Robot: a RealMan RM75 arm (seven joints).
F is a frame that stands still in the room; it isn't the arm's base.
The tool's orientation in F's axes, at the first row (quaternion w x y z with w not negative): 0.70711, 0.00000, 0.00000, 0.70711
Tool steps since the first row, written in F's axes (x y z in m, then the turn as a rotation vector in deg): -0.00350, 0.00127, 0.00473, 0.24, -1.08, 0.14; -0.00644, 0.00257, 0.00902, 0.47, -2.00, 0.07; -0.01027, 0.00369, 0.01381, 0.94, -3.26, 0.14; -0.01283, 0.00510, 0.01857, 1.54, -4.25, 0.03
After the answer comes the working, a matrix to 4 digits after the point.
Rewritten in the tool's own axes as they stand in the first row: 0.00127, 0.00350, 0.00473, -1.08, -0.24, 0.14; 0.00257, 0.00644, 0.00902, -2.00, -0.47, 0.07; 0.00369, 0.01027, 0.01381, -3.26, -0.94, 0.14; 0.00510, 0.01283, 0.01857, -4.25, -1.54, 0.03
The tool's axes in the first row as the columns of a matrix, in F's axes (rounded; the answer above uses it unrounded):
0.0000, -1.0000, 0.0000
1.0000, 0.0000, 0.0000
0.0000, 0.0000, 1.0000

